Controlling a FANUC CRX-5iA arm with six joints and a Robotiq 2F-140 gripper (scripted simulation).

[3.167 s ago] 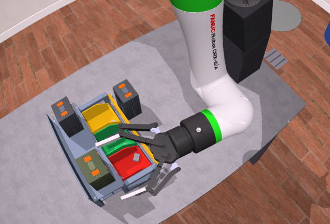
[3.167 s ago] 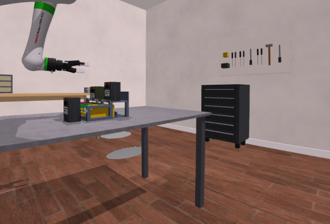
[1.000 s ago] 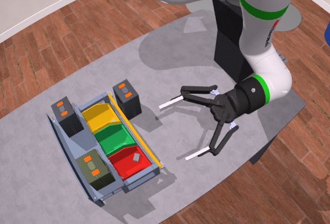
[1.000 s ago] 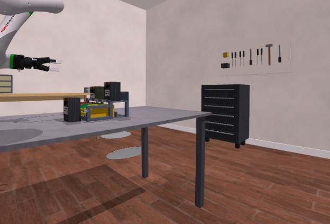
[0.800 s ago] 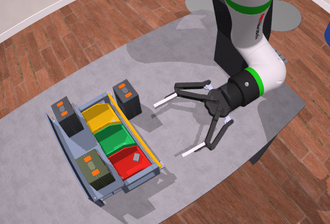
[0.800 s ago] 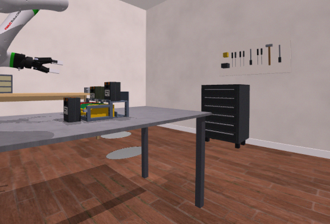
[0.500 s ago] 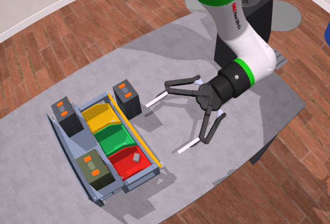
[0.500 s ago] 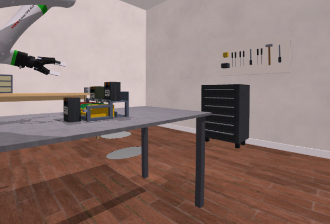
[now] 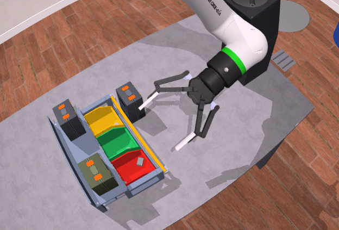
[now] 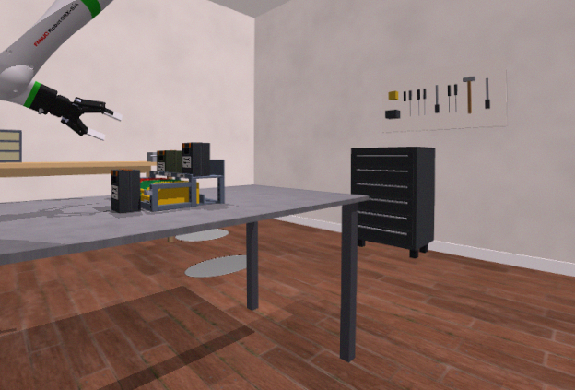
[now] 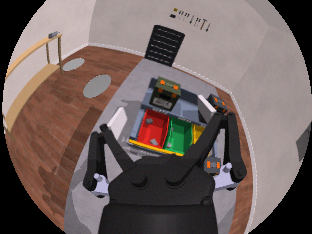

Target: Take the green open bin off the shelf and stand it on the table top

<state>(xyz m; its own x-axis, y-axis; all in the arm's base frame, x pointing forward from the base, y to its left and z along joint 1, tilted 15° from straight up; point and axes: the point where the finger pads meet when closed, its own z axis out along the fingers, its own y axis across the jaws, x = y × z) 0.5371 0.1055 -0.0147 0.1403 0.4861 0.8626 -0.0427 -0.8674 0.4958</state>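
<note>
Now: the yellow bar 1 cm ahead of my hand, 14 cm to the right of it and 22 cm below it. The rest, counted from my hand: olive case 22 cm ahead, 6 cm to the right, 13 cm below; green open bin 11 cm ahead, 16 cm to the right, 24 cm below; red bin 13 cm ahead, 5 cm to the right, 24 cm below.
</note>
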